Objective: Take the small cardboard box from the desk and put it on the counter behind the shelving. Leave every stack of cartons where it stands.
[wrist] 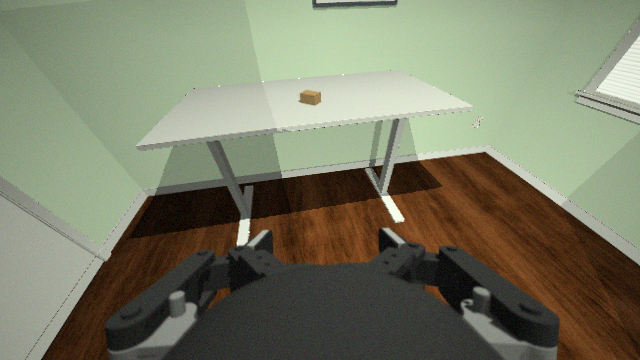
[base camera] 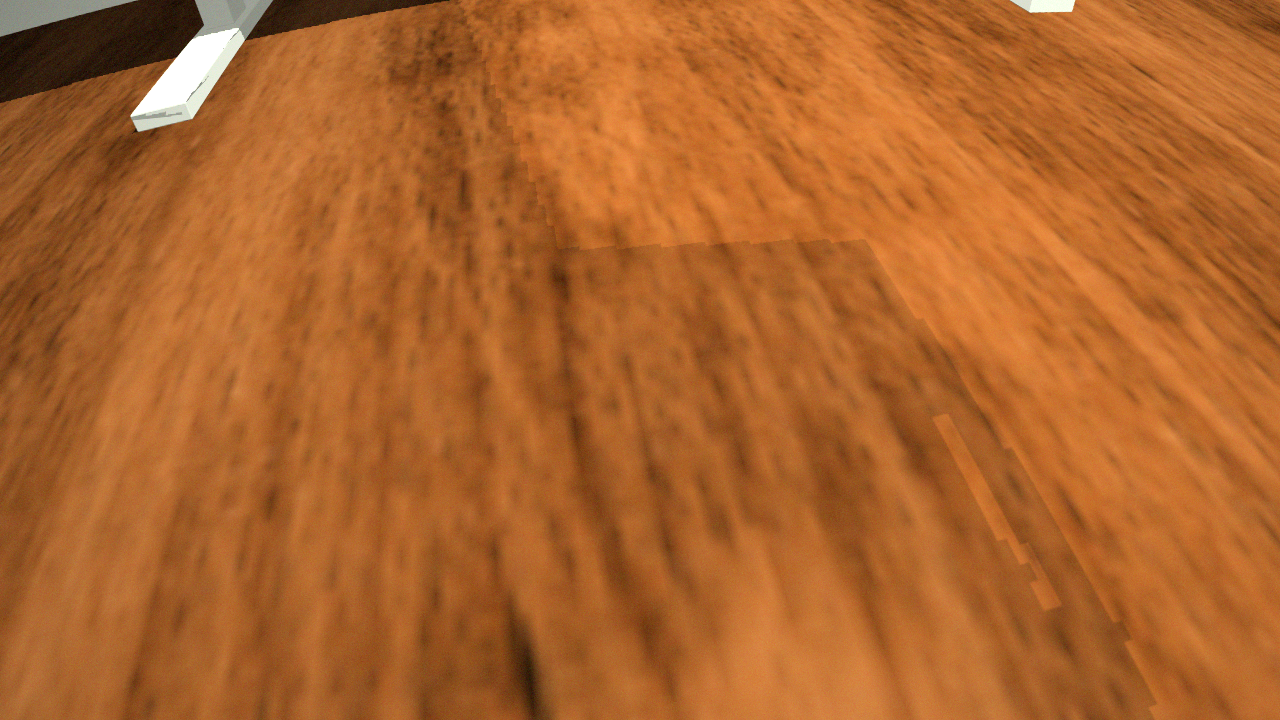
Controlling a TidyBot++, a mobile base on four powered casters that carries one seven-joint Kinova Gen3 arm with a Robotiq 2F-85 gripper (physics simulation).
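Places are measured from the arm's base along level axes (x up, y left, z back), in millimetres.
Pixels of known places: gripper, fingertip midpoint: [wrist: 325,241].
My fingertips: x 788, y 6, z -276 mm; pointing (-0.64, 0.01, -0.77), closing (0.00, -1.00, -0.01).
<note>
For each thing: its top centre in the pictures, then the offset to it from my fingertips. "spot": a spot on its surface instead. Level surfaces: height alone.
- small cardboard box at its top centre: [wrist: 310,92] dx -185, dy +70, dz -957 mm
- white desk at its surface level: dx -235 mm
- dark picture frame at a spot on its surface: [wrist: 355,4] spot: dx +163, dy -210, dz -1541 mm
- wooden floor at its surface level: dx -1185 mm
The small cardboard box [wrist: 310,97] sits on the white desk [wrist: 215,112], near the middle of its top, in the wrist view. The desk stands along the green wall. My gripper [wrist: 325,241] is open and empty, with its fingers wide apart; it is well short of the desk, and the box is beyond it. In the base camera view, parts of the desk's white feet show at the upper left and the top right. The counter, the shelving and the carton stacks do not show in either view.
In the wrist view a white door [wrist: 40,270] is at the left, and a window [wrist: 622,82] is in the wall at the right. A dark picture frame [wrist: 355,4] hangs above the desk. The desk's legs [wrist: 227,175] [wrist: 392,155] stand on the wooden floor [wrist: 500,225] [base camera: 626,402].
</note>
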